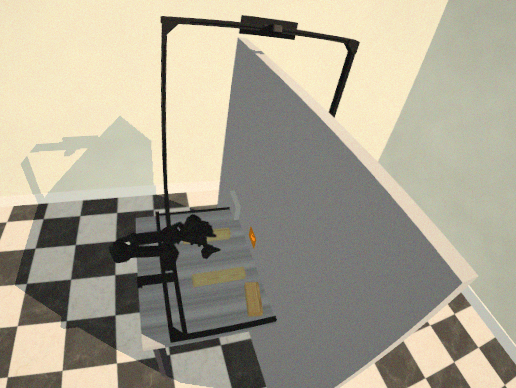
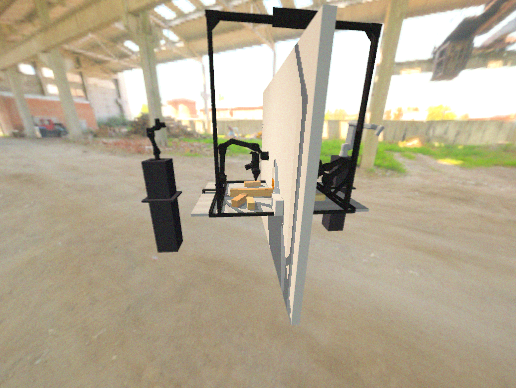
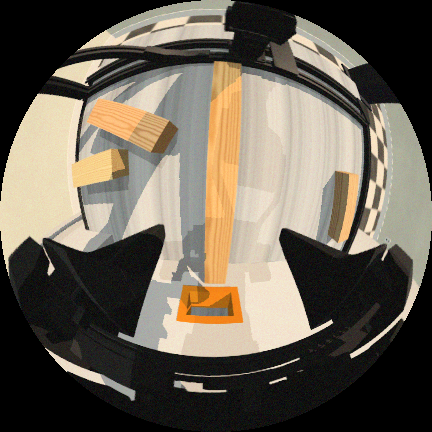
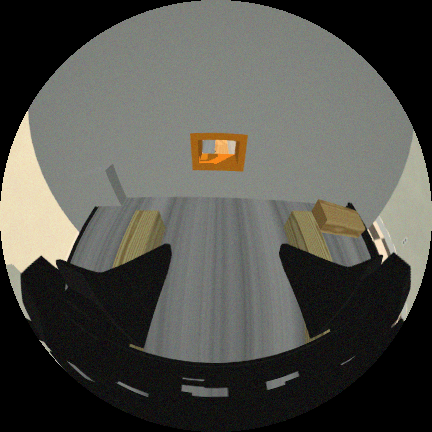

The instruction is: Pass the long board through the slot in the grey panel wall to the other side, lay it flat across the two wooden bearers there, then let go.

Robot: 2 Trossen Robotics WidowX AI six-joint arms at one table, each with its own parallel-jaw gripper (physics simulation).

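Places are measured from the left arm's base along level axes (x right, y up, z back), in millimetres.
Pixels of known places: left gripper, fingertip midpoint: (image 2: 255, 179) (image 3: 224, 232); right gripper, fingertip midpoint: (image 1: 218, 243) (image 4: 227, 250); left arm's base at its link origin: (image 3: 246, 50); right arm's base at its link origin: (image 1: 168, 265) (image 2: 326, 191).
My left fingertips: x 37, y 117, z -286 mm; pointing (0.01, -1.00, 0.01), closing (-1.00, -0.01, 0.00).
Note:
Ahead of a thing's pixels: the offset from my left fingertips to its top centre. "spot": to the spot under its first point.
The long board {dx -1, dy -78, dz +28 mm} (image 2: 246, 192) (image 3: 224, 165) lies flat on the table on the left arm's side, one end close below the orange-framed slot {spot: dx +41, dy -28, dz -193 mm} (image 1: 251, 231) (image 2: 273, 183) (image 3: 237, 310) (image 4: 195, 152) in the grey panel wall (image 1: 310, 200) (image 2: 285, 115) (image 4: 215, 75). I cannot tell whether that end touches the wall. My left gripper (image 2: 256, 178) (image 3: 224, 232) is open and empty above the board. My right gripper (image 1: 217, 242) (image 4: 227, 250) is open and empty beyond the wall, above and between the two wooden bearers, one bearer {dx +120, dy -92, dz -409 mm} (image 1: 220, 234) (image 4: 142, 232) and another bearer {dx -143, dy -92, dz -399 mm} (image 1: 219, 276) (image 4: 307, 232).
On the board's side, two loose blocks, one block {dx +152, dy -87, dz +123 mm} (image 2: 239, 201) (image 3: 131, 125) and a paler block {dx +221, dy -86, dz +50 mm} (image 2: 251, 203) (image 3: 100, 167), lie to one side, and a third block {dx -285, dy -92, dz +1 mm} (image 2: 252, 184) (image 3: 344, 207) to the other. Another block {dx -290, dy -98, dz -270 mm} (image 1: 253, 299) (image 4: 340, 218) lies beyond one bearer, near the wall.

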